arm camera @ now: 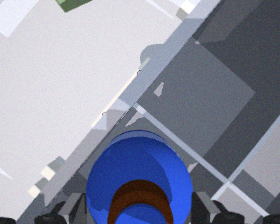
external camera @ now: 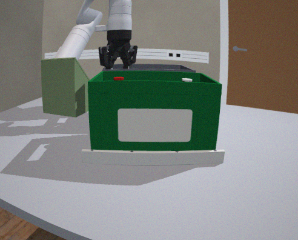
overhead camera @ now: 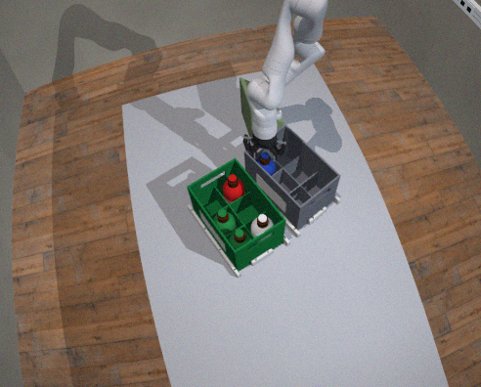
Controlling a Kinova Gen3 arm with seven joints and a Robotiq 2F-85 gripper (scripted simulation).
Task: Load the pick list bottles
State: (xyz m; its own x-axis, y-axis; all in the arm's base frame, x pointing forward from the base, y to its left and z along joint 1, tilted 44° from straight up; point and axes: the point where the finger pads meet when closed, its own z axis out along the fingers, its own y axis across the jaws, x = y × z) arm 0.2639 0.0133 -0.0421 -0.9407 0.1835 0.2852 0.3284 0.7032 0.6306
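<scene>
Right now my hand is 230 mm short of the white-label bottle, 50 mm to the left of it and 70 mm above it. Also, from my hand: grey crate (60 mm ahead, 80 mm to the left, 70 mm below); blue-label bottle (70 mm below); red-label bottle (70 mm ahead, 120 mm to the right, 70 mm below).
</scene>
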